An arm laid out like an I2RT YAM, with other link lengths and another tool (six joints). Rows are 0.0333 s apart.
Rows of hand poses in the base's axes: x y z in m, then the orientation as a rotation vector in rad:
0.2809, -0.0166, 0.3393, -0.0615, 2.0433, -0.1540
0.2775, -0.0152, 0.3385, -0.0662, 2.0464, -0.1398
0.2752, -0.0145, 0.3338, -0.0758, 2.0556, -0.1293
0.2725, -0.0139, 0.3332, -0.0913, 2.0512, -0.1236
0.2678, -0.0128, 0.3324, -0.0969, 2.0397, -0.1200
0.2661, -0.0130, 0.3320, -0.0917, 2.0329, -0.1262
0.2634, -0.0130, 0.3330, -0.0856, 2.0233, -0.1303
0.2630, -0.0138, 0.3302, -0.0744, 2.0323, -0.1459
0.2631, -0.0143, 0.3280, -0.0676, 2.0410, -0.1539
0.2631, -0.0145, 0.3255, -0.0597, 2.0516, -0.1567
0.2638, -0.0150, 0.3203, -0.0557, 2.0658, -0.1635
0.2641, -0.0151, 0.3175, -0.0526, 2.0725, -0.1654
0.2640, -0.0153, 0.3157, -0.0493, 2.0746, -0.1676
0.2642, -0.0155, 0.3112, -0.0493, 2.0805, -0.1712
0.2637, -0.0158, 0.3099, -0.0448, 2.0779, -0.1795
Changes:
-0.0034, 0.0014, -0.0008, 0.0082, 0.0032, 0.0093
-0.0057, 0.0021, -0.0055, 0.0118, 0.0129, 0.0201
-0.0084, 0.0027, -0.0061, 0.0090, 0.0096, 0.0338
-0.0131, 0.0038, -0.0069, 0.0087, -0.0015, 0.0402
-0.0148, 0.0036, -0.0073, 0.0063, -0.0086, 0.0343
-0.0175, 0.0036, -0.0063, 0.0057, -0.0186, 0.0288
-0.0179, 0.0028, -0.0091, -0.0002, -0.0102, 0.0134
-0.0178, 0.0023, -0.0113, -0.0027, -0.0019, 0.0045
-0.0178, 0.0021, -0.0138, -0.0008, 0.0082, -0.0030
-0.0171, 0.0016, -0.0190, -0.0034, 0.0222, -0.0097
-0.0168, 0.0015, -0.0218, -0.0032, 0.0287, -0.0131
-0.0169, 0.0013, -0.0236, -0.0032, 0.0307, -0.0165
-0.0167, 0.0011, -0.0281, -0.0056, 0.0366, -0.0184
-0.0172, 0.0008, -0.0294, -0.0096, 0.0340, -0.0250

